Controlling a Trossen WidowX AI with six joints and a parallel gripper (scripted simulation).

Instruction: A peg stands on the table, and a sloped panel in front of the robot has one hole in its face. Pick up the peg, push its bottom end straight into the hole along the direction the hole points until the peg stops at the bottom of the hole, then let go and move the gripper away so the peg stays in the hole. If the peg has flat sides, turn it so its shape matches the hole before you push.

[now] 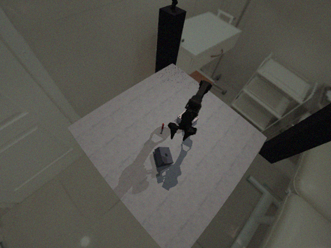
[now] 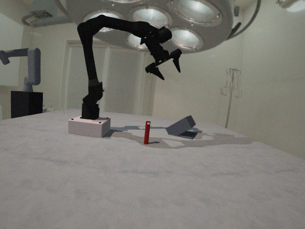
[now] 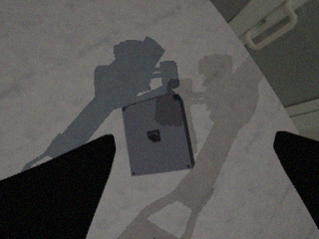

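Now: the red peg 11 cm behind my gripper tip, 20 cm to the right of it and 22 cm below it. From my gripper tip the other things lie so: sloped dark grey panel 7 cm ahead, 2 cm to the right, 24 cm below.
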